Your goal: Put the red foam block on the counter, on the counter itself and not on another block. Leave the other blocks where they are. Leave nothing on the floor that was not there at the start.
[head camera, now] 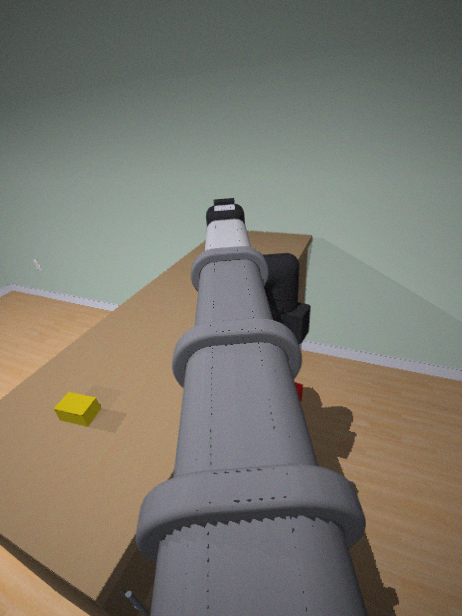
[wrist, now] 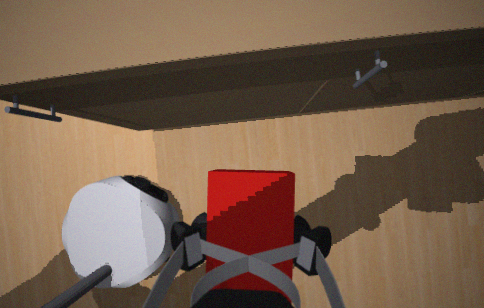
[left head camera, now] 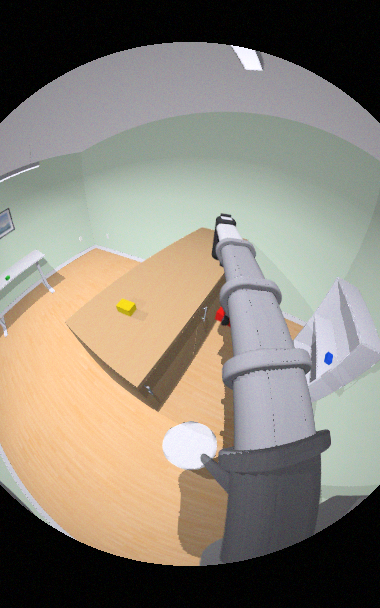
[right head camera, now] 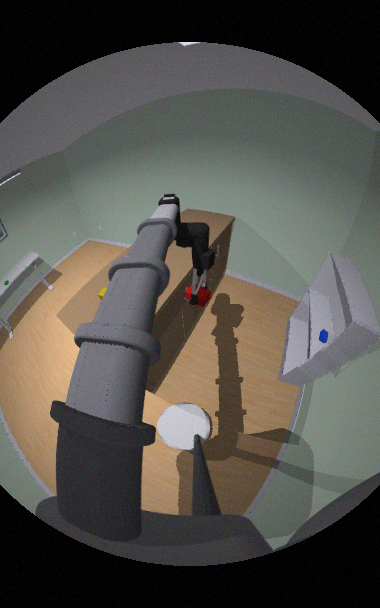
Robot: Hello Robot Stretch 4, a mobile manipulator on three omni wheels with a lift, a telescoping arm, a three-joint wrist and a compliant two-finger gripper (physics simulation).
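Places are measured from the robot's base along level axes (x ahead, y left, z up), in metres.
Where they show: gripper, between the fingertips: [wrist: 250, 232] [left head camera: 227, 318] [right head camera: 198, 297]; robot's base, origin of its link: [left head camera: 188, 444] [right head camera: 184, 425].
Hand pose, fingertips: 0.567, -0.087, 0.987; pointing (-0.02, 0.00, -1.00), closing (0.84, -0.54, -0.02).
Note:
Things, the pixels of their centre, and the offset from my fingertips, as dx, dy, dz. Level surfaces: height alone.
- red foam block, middle of its body: [wrist: 250, 230] [head camera: 277, 394] [right head camera: 197, 294] [left head camera: 227, 315] +0.003, +0.004, +0.016
- counter, height of its surface: dz -0.104
- yellow block, middle of its body: [head camera: 77, 408] [left head camera: 125, 306] [right head camera: 106, 294] +0.091, +0.514, -0.081
- blue block, middle of its body: [right head camera: 323, 335] [left head camera: 328, 357] -0.015, -1.018, -0.411
The red foam block [head camera: 299, 391] [left head camera: 220, 314] [right head camera: 201, 296] [wrist: 250, 197] is held upright between the fingertips of my gripper [right head camera: 199, 293] [wrist: 250, 232], which is shut on it. Block and gripper hang in the air above the floor, out beyond the long handled front of the counter [head camera: 150, 340] [left head camera: 165, 280] [right head camera: 207, 218] [wrist: 200, 30], and are not over its top. The arm hides most of the block in the head view and part of it in the left head view. The yellow block [head camera: 77, 409] [left head camera: 126, 307] [right head camera: 102, 293] lies on the counter top.
The arm extends over the counter's front edge. Door handles [left head camera: 204, 314] [wrist: 370, 75] stick out of the front. My round white base [left head camera: 189, 445] [right head camera: 183, 425] [wrist: 110, 230] stands on the floor. A blue block [left head camera: 328, 358] [right head camera: 323, 336] is in the white shelf unit at right; a green block [left head camera: 7, 277] [right head camera: 6, 282] is on the left table.

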